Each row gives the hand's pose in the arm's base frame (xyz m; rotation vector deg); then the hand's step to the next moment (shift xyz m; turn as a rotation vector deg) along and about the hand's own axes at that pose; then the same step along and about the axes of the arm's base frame.
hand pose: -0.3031 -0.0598 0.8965 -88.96 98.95 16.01
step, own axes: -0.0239 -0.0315 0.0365 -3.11 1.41 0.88
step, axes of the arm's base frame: 0.0421 0.0335 0.0017 -1.10 3.19 1.02
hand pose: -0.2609 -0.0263 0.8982 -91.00 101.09 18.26
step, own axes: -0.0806 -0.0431 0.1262 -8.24 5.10 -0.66
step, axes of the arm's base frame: 0.0819 0.1303 -0.0241 -5.24 6.88 4.42
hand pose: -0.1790 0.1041 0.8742 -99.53 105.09 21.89
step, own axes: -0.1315 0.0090 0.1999 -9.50 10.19 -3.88
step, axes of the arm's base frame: 0.0315 0.2223 -0.0831 -10.92 6.63 6.79
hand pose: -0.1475 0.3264 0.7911 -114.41 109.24 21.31
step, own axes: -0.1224 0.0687 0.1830 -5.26 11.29 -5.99
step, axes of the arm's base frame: -0.0659 0.1867 -0.1183 -11.88 1.86 6.82
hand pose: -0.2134 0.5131 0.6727 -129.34 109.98 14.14
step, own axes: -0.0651 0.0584 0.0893 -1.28 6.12 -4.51
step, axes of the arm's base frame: -0.0695 0.0741 -0.0728 -6.17 -0.79 4.56
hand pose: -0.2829 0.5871 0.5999 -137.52 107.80 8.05
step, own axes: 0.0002 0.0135 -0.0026 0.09 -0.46 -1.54
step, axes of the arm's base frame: -0.0130 -0.0037 0.0024 0.50 -0.17 1.52
